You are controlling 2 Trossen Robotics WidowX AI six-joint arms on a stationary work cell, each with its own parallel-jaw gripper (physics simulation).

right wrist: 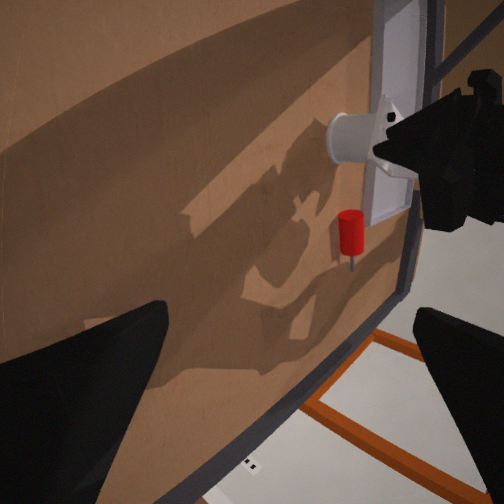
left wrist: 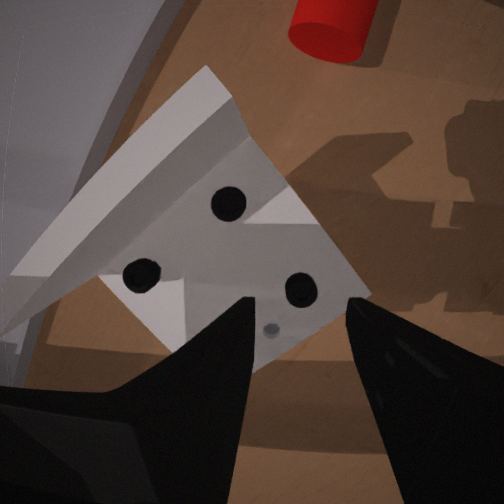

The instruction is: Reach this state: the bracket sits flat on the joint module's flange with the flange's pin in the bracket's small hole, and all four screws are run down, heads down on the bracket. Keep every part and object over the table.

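In the left wrist view the grey angle bracket (left wrist: 225,235) fills the middle, with three dark screw holes showing and the small hole (left wrist: 271,329) near its lower corner. My left gripper (left wrist: 299,300) hovers close over that corner with its fingers partly apart and nothing between them; one finger hides part of the bracket. In the right wrist view the white joint module (right wrist: 352,138) lies by the table's far edge, and the left gripper (right wrist: 385,145) points at its flange end. My right gripper (right wrist: 289,310) is wide open and empty, high above the table. No screws are visible.
A red cylinder with a thin grey tip (right wrist: 351,235) stands near the module and also shows in the left wrist view (left wrist: 332,30). A pale grey tray (right wrist: 400,100) lies along the table's dark edge (right wrist: 320,385). An orange frame (right wrist: 400,460) lies beyond the edge.
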